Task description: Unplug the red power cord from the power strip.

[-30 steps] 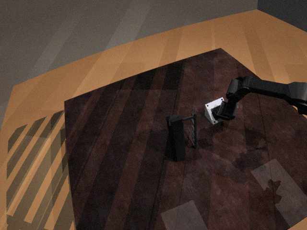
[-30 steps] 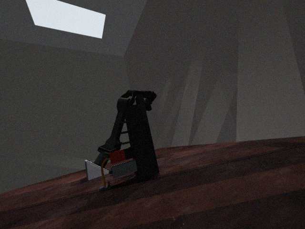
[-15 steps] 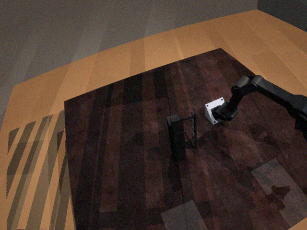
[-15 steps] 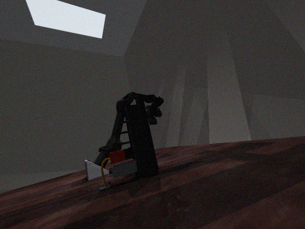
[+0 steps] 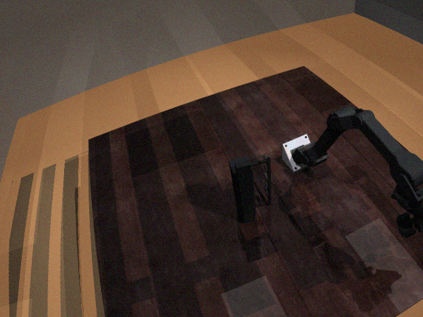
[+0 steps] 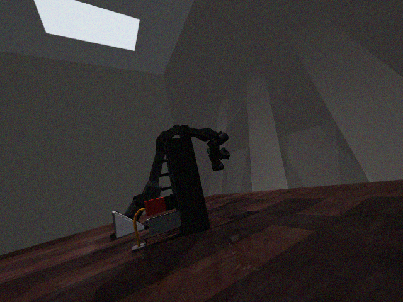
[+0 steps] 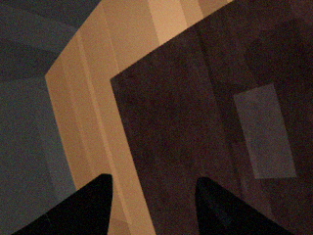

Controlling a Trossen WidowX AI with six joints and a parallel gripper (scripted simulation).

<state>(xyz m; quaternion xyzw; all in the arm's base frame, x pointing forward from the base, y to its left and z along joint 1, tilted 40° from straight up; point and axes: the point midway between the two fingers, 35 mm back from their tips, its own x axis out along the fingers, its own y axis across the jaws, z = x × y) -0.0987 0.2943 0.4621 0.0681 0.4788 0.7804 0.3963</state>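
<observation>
Right now my gripper tip is 490 mm to the left of the red plug, 400 mm short of it and 90 mm above it. From my gripper tip the other things lie so: black stand: 420 mm ahead, 400 mm to the right, 40 mm below.
</observation>
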